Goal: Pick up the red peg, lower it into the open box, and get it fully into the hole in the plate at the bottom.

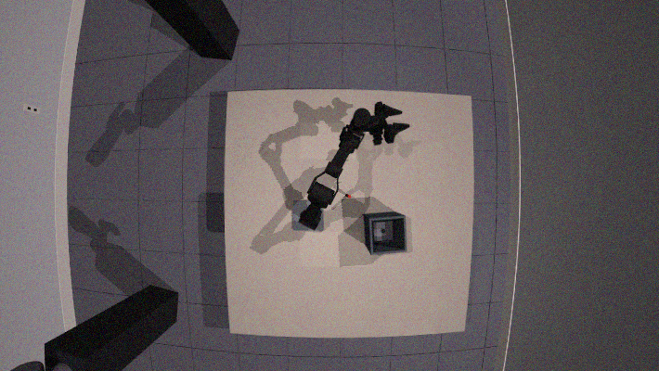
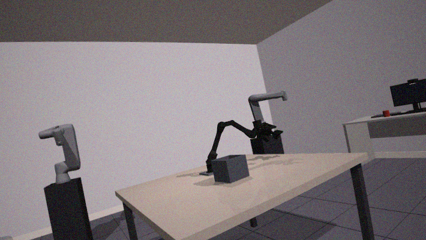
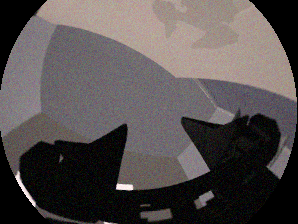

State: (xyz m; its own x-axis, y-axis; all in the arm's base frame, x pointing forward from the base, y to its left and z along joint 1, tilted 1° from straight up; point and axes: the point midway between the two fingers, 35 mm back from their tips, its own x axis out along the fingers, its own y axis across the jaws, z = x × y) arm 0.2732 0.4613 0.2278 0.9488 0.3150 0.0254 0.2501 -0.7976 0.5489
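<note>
My gripper tip is 34 cm to the left of the red peg, 20 cm above it and 15 cm past it.
</note>
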